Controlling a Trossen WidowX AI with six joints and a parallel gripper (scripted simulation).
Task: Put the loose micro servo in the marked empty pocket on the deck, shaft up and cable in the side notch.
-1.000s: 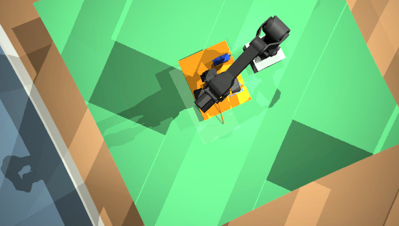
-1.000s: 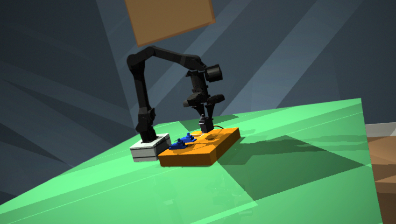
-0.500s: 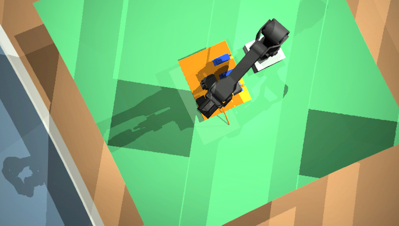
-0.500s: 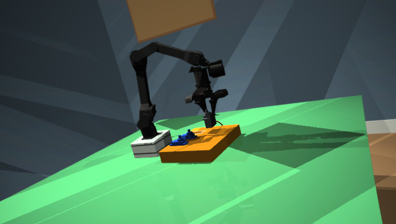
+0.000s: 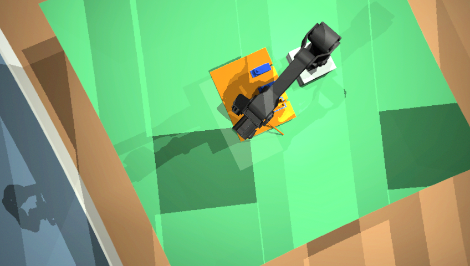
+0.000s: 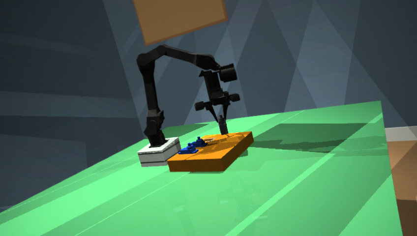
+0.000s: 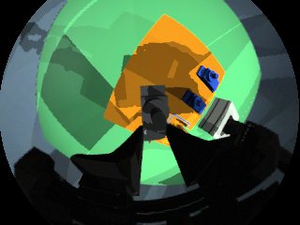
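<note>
Right now my gripper tip is 100 mm above the yellow deck, 80 mm to the left of it and 10 mm short of it.
</note>
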